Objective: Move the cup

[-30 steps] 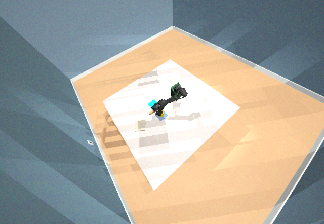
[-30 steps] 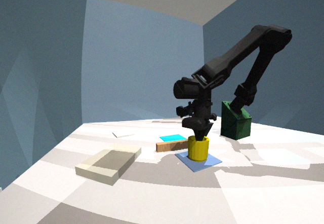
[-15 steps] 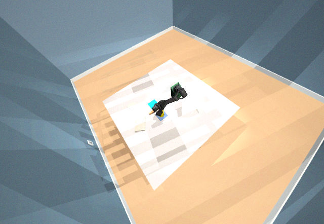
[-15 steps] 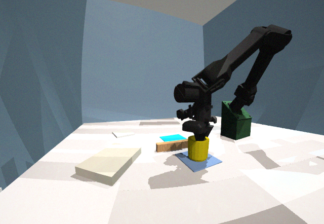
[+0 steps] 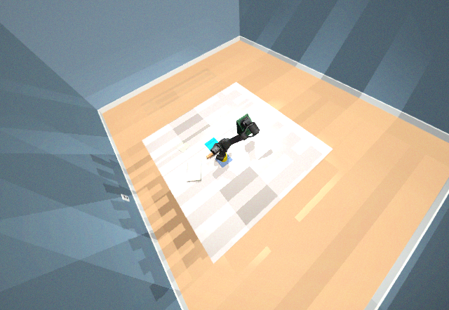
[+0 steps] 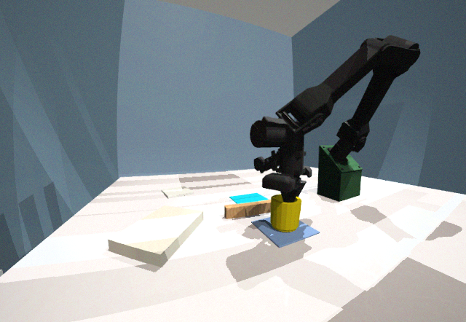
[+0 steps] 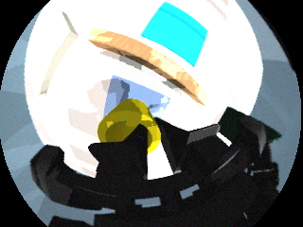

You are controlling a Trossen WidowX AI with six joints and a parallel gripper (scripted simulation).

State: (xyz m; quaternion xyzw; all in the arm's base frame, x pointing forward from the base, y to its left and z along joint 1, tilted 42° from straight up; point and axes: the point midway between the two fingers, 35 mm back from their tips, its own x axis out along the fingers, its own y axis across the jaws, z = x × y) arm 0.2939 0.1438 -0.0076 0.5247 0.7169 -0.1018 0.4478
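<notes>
Now: gripper tip 4 cm above the blue pad, 3 cm short of it and 2 cm to the right of it. Also, from my gripper tip: wooden bar (8 cm to the right, 3 cm below, 2 cm ahead); cyan pad (18 cm to the right, 4 cm below, 2 cm ahead); yellow cup (2 cm to the left, 2 cm ahead).
</notes>
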